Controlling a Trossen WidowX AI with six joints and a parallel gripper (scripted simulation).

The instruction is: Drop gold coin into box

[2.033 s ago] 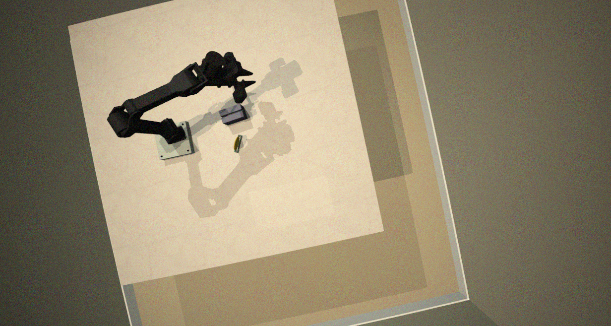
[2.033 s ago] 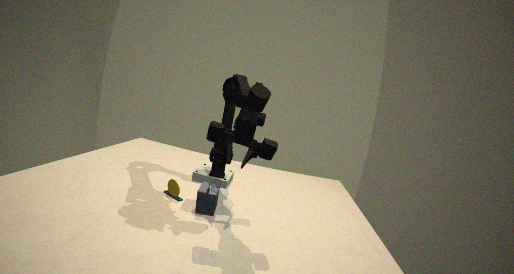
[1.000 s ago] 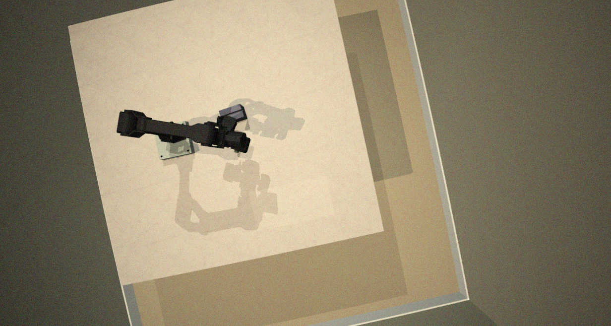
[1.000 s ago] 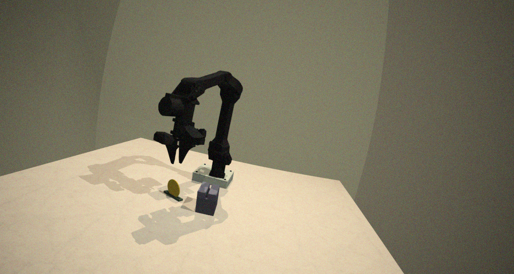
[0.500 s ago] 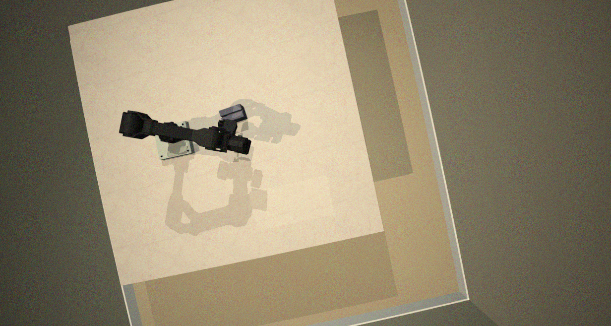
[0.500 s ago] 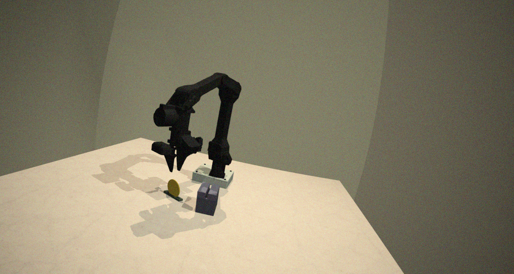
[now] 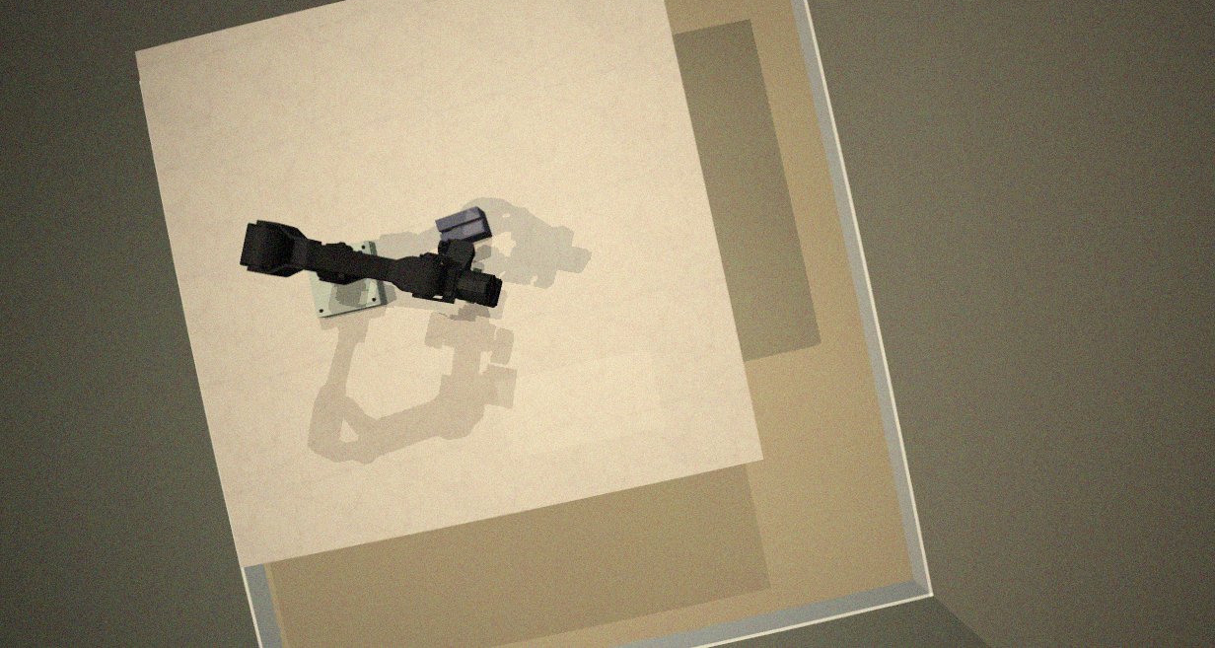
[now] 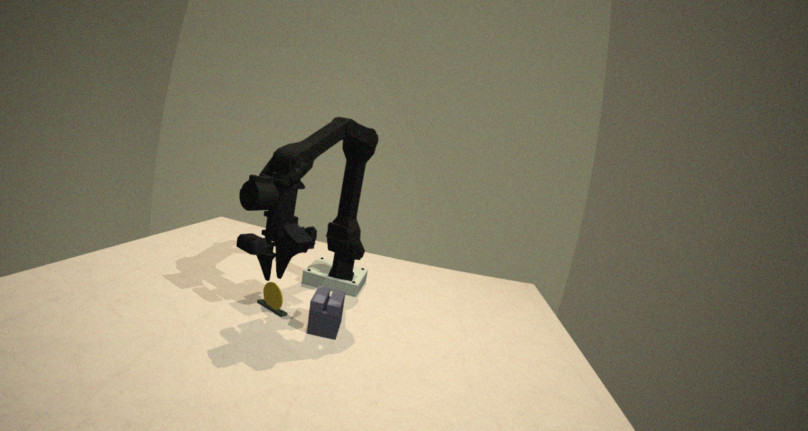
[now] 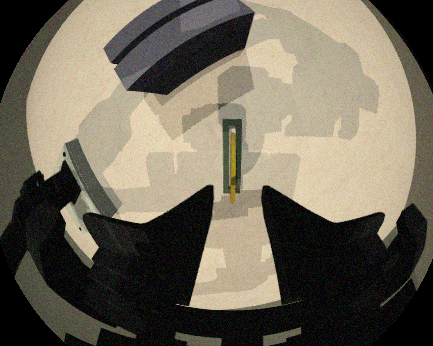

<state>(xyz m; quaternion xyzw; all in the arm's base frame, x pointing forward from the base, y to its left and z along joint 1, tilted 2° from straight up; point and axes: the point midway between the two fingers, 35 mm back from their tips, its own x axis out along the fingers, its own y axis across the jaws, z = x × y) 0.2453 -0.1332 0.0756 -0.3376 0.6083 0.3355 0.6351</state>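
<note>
The gold coin is 4 cm below my gripper tip.
</note>
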